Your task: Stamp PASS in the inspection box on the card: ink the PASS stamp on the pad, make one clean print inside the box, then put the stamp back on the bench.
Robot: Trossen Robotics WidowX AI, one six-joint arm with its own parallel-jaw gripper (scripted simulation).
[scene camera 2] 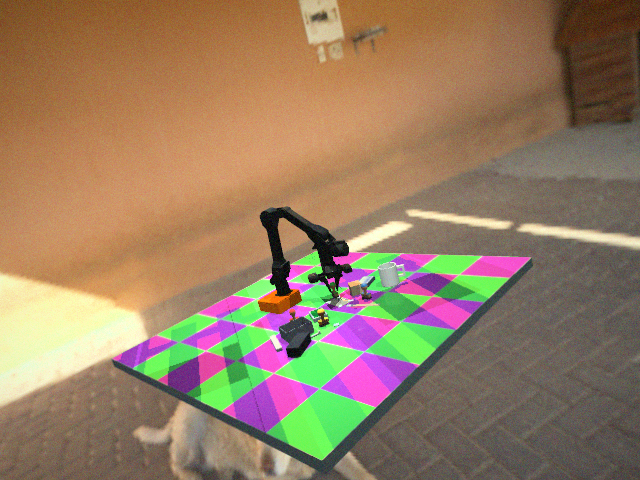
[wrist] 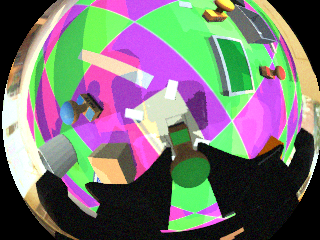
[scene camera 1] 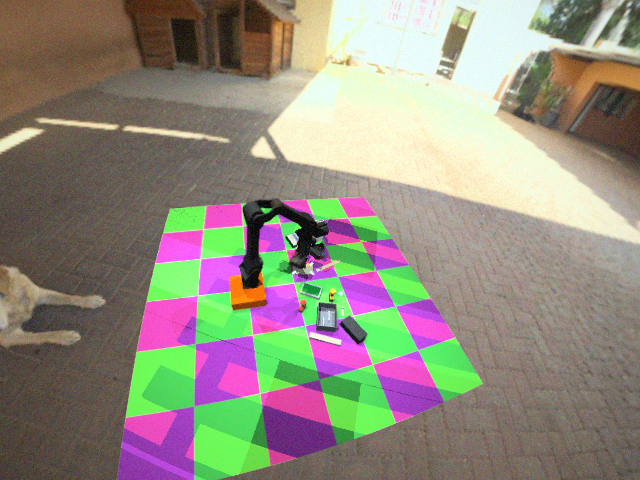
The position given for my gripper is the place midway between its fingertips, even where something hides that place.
I see my gripper (wrist: 184, 148), a green-knobbed stamp (wrist: 190, 168), a white mug (wrist: 57, 155), a tan box (wrist: 113, 163), a blue-knobbed stamp (wrist: 70, 111), a dark tray (wrist: 255, 31) and a white card (wrist: 167, 107).
